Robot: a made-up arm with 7 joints.
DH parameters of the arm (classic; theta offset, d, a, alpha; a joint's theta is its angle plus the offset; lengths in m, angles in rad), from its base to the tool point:
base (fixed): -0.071 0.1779 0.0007 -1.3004
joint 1: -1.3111 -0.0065 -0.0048 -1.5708
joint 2: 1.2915 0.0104 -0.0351 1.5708
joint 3: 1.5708 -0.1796 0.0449 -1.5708
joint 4: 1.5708 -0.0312 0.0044 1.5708
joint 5: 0 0.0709 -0.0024 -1.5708
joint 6: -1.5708 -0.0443 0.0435 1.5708
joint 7: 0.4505 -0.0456 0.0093 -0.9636
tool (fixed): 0.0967 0.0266 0 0
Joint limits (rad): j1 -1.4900..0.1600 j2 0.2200..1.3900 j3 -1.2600..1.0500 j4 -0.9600..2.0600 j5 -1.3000..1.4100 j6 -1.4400..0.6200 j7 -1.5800..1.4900
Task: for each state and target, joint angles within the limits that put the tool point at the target. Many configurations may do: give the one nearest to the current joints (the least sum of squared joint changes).
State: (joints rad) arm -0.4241 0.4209 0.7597 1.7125 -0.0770 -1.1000 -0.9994
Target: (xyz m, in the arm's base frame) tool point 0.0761 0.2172 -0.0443
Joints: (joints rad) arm -0.2102 0.7653 0.7571 1.9855 -0.0812 -1.1474 -0.8485
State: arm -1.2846 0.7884 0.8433 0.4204 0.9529 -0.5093 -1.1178
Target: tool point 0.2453 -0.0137 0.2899
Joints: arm -1.3670 0.4242 0.2978 -0.1031 0.7744 -0.8569 -1.0875
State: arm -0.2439 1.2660 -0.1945 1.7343 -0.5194 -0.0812 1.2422
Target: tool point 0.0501 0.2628 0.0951
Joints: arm -0.4453 1.3900 -0.2768 1.9105 -0.5540 -0.4936 0.7891
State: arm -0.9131 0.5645 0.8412 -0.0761 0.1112 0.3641 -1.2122
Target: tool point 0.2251 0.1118 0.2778
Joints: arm -1.1130 0.6358 0.7247 -0.4540 0.0046 0.2079 -1.1993
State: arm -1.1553 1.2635 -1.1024 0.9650 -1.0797 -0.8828 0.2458
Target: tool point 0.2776 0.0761 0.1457
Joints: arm -1.4221 0.9266 -0.9860 0.9727 -1.0845 -0.8664 0.1764
